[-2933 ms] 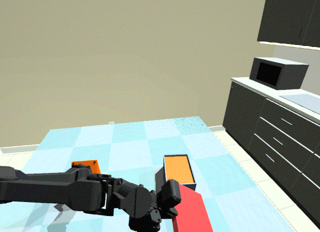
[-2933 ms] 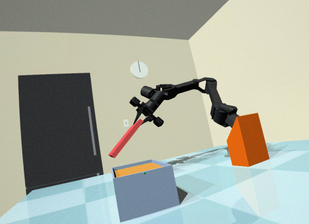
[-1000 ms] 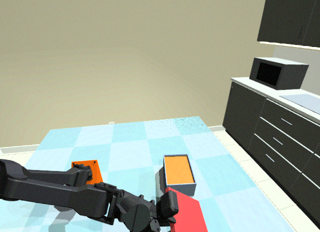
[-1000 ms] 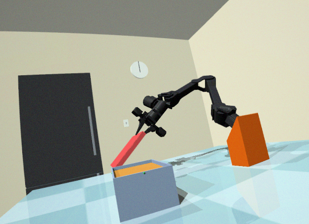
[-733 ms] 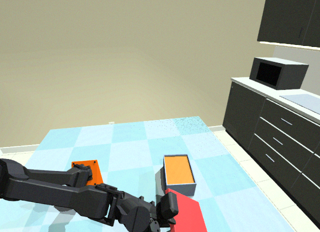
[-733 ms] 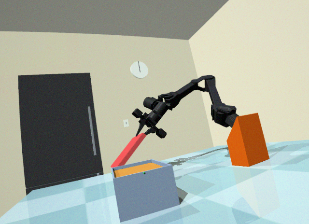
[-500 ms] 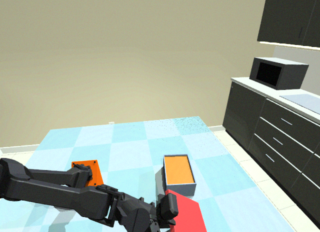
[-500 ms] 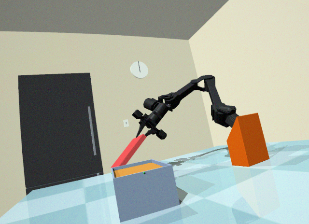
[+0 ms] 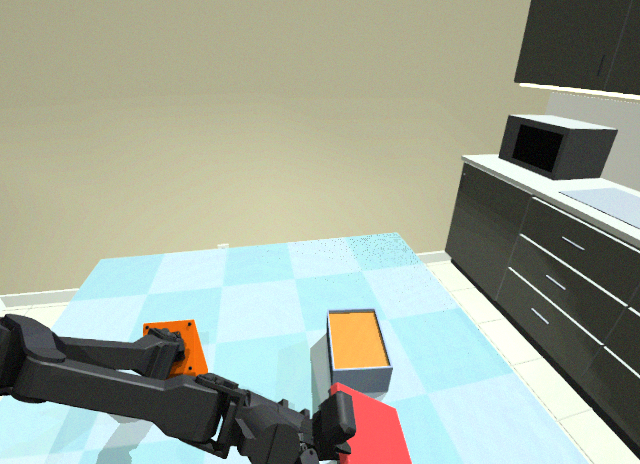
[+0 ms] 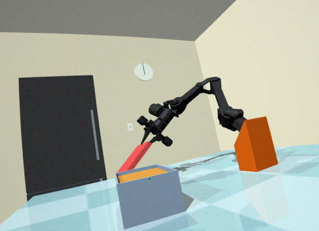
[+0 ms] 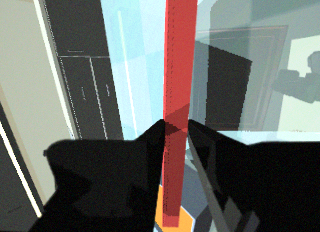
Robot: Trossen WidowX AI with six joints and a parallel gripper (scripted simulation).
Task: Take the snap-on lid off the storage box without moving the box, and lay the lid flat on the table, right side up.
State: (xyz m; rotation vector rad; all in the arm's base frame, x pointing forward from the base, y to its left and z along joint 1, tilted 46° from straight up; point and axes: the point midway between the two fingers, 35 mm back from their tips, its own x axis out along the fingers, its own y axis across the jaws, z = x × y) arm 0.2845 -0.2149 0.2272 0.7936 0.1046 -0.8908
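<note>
Right now the red lid is 6 cm ahead of my gripper tip, 1 cm to the right of it and 5 cm below it. From my gripper tip the other things lie so: storage box (14 cm ahead, 28 cm to the left, 11 cm below).
</note>
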